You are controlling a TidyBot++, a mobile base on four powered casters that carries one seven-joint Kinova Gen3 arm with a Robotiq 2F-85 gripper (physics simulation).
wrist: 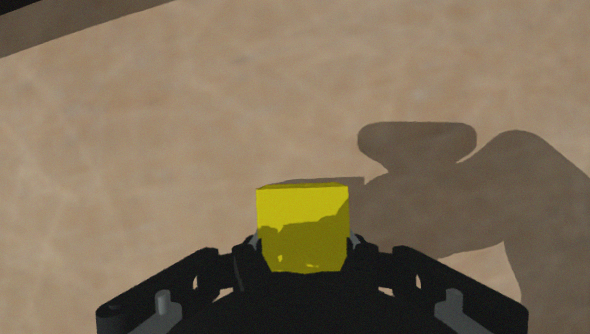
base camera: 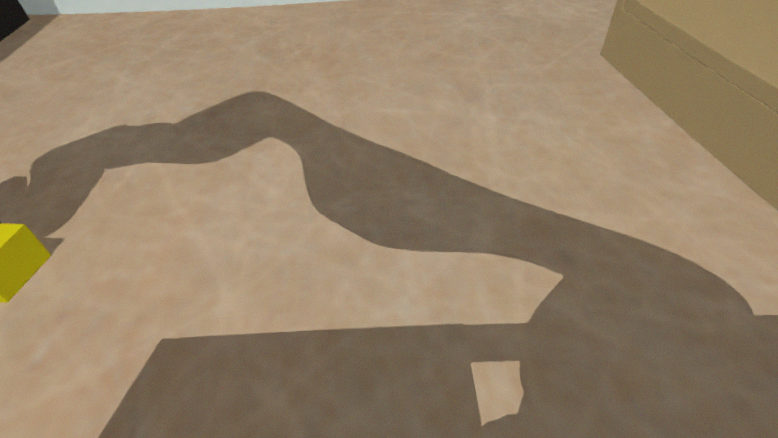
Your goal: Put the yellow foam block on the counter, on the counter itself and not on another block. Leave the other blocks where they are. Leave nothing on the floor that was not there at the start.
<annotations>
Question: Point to a yellow foam block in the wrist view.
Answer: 304, 227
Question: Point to a tan shelf unit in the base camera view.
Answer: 705, 72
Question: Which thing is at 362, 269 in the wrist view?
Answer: My gripper.
</annotations>
